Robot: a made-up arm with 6 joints.
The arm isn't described. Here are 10 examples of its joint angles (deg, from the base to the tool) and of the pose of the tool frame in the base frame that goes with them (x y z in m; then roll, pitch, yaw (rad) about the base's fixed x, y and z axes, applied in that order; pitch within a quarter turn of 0, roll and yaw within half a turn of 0).
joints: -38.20 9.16 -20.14 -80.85 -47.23 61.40
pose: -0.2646 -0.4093 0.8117 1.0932 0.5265 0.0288
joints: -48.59 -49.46 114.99 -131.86 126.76 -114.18
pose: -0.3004 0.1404 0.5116 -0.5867 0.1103 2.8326
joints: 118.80 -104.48 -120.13 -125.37 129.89 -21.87
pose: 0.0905 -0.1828 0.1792 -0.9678 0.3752 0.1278
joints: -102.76 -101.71 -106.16 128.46 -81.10 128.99
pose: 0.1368 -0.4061 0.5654 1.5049 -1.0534 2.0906
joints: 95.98 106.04 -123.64 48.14 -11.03 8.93
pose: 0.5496 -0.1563 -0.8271 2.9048 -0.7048 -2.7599
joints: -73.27 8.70 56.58 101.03 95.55 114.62
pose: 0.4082 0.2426 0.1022 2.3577 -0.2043 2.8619
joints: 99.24 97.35 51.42 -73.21 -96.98 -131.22
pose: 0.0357 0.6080 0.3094 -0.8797 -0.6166 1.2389
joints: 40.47 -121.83 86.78 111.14 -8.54 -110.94
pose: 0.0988 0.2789 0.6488 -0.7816 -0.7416 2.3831
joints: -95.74 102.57 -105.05 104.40 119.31 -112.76
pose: 0.5273 0.2744 0.2954 1.7979 0.3629 2.1196
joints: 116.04 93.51 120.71 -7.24 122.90 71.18
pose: -0.1964 0.1458 -0.7547 -2.8240 -0.7008 0.4446
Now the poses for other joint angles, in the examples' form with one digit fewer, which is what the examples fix.
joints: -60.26 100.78 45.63 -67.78 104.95 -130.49
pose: 0.115 -0.481 0.695 -0.244 -0.527 -2.374
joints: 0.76 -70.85 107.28 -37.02 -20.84 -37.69
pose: 0.392 0.011 -0.334 1.449 0.062 0.578
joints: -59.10 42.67 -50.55 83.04 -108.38 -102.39
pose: 0.584 0.046 0.515 -1.658 0.170 0.563
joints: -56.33 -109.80 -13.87 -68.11 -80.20 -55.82
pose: -0.276 0.269 -0.263 2.600 0.818 0.238
